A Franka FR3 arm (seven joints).
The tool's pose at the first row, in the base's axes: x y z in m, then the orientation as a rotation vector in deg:
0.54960 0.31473 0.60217 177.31 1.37 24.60
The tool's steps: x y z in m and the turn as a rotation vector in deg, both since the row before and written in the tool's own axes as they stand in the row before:
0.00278 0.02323 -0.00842 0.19 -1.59 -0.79
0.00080 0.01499 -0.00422 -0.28 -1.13 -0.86
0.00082 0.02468 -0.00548 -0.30 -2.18 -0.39
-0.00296 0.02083 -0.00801 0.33 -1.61 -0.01
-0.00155 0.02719 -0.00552 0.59 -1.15 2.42
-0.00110 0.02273 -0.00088 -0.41 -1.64 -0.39
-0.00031 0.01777 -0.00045 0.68 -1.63 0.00
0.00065 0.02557 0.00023 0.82 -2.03 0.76
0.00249 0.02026 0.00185 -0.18 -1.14 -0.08
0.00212 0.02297 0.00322 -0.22 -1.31 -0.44
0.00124 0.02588 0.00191 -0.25 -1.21 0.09
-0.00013 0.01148 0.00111 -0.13 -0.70 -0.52
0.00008 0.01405 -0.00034 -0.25 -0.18 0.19
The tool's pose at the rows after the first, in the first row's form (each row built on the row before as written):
0.55028 0.29168 0.61147 177.69 2.61 22.13
0.55042 0.27677 0.61605 177.48 3.87 20.33
0.55097 0.25226 0.62226 177.43 4.37 16.92
0.54751 0.23151 0.63028 177.94 4.40 14.44
0.54637 0.20440 0.63626 178.88 0.70 12.73
0.54531 0.18167 0.63725 178.60 1.25 10.14
0.54518 0.16391 0.63802 179.39 1.29 7.62
0.54621 0.13835 0.63806 -179.55 -0.14 -4.44
0.54882 0.11811 0.63620 -179.77 -0.26 -2.66
0.55110 0.09516 0.63296 179.98 0.95 0.61
0.55263 0.06929 0.63107 179.72 0.81 -1.29
0.55259 0.05780 0.63002 179.57 1.62 -2.39
0.55293 0.04376 0.63045 179.31 1.32 -2.66

